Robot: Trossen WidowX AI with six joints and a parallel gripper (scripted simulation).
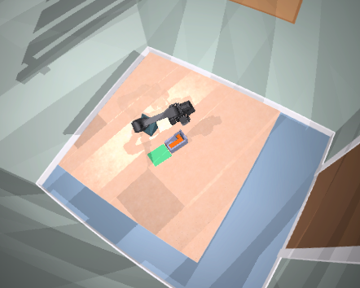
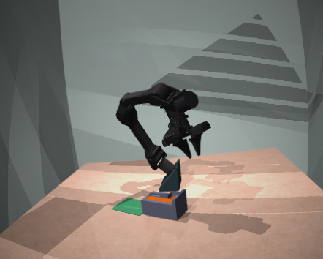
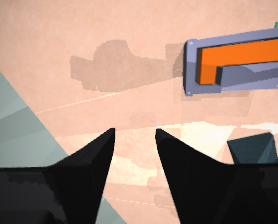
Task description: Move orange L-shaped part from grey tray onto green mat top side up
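Now: the orange L-shaped part 1 cm behind my gripper tip, 12 cm to the right of it and 17 cm below it. Also, from my gripper tip: green mat: 7 cm behind, 28 cm to the right, 24 cm below.
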